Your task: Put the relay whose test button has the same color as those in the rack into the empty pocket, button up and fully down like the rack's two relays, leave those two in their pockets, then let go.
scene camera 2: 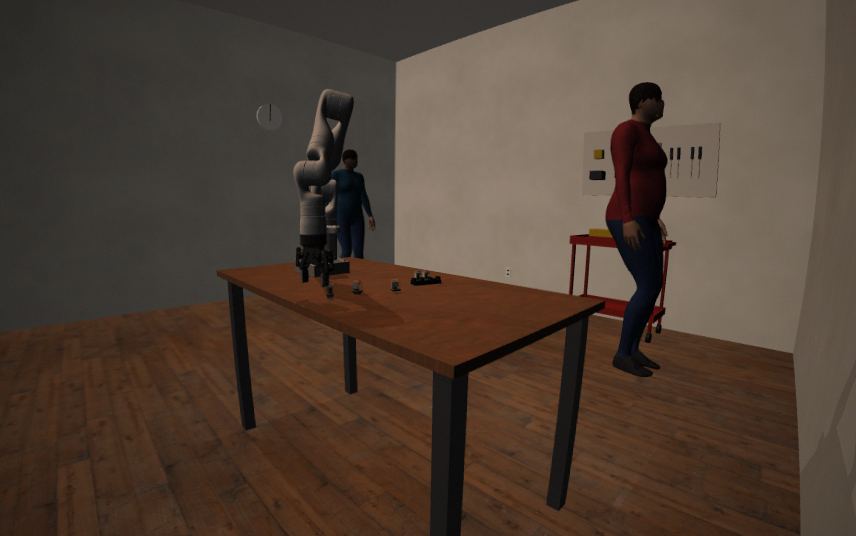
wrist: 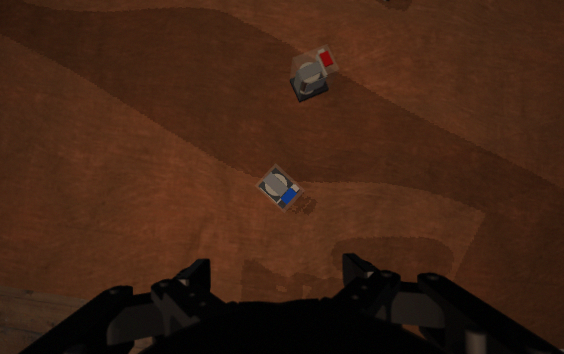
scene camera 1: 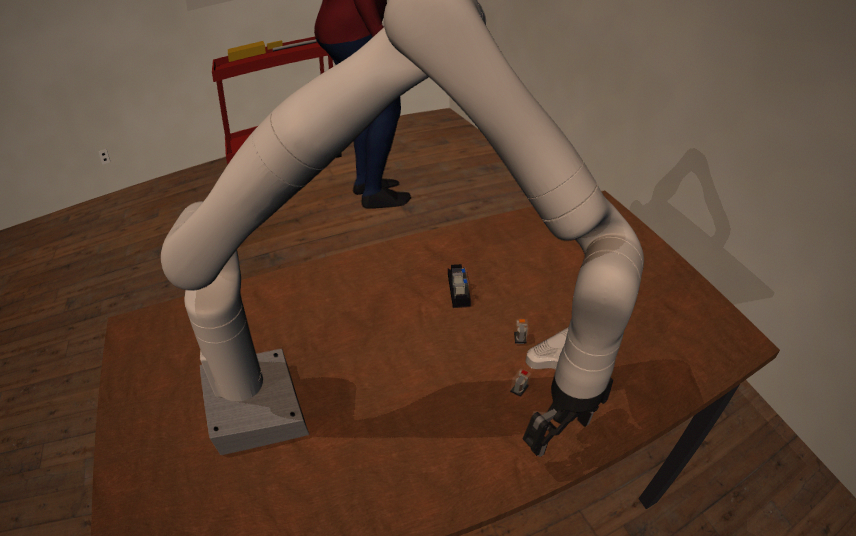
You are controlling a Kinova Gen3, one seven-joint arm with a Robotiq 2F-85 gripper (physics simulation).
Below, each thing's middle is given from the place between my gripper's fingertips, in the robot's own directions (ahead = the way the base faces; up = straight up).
Right now my hand is 5 cm to the right of the blue-button relay [wrist: 276, 184], 3 cm above it and 1 cm past it. From my hand the other things lie so: red-button relay [wrist: 312, 73] (14 cm to the left, 3 cm below, 1 cm behind).
